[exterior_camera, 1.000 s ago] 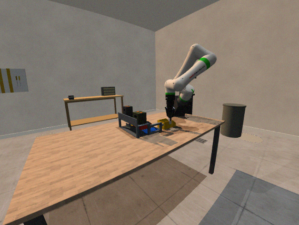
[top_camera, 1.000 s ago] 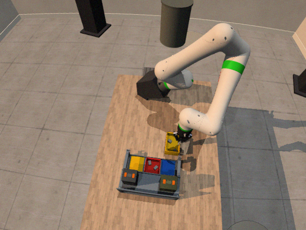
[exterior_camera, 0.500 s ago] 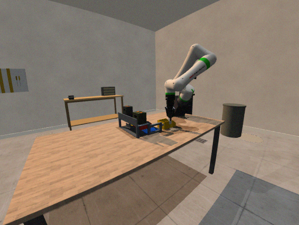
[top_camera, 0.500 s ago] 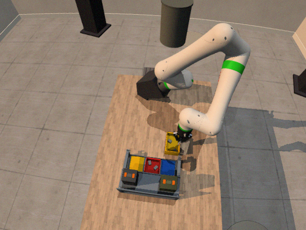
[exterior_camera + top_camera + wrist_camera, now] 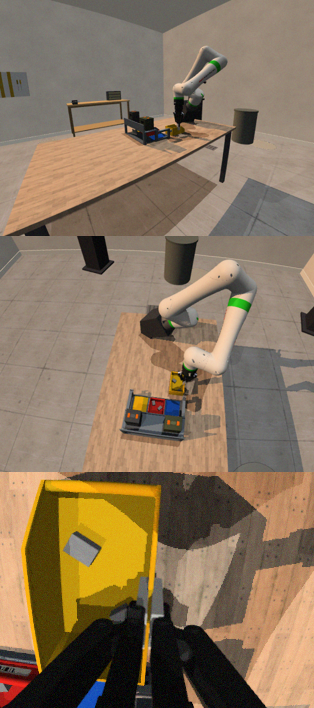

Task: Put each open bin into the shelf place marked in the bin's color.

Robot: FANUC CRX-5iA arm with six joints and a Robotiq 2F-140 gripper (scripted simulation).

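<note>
Right now my hand is 50 mm to the left of the yellow bin, 40 mm above it and 10 mm short of it. From my hand the other things lie so: blue-marked place (230 mm ahead, 70 mm below); then red bin (260 mm ahead, 110 mm to the right, 30 mm below); then red mark (260 mm ahead, 110 mm to the right, 70 mm below).
</note>
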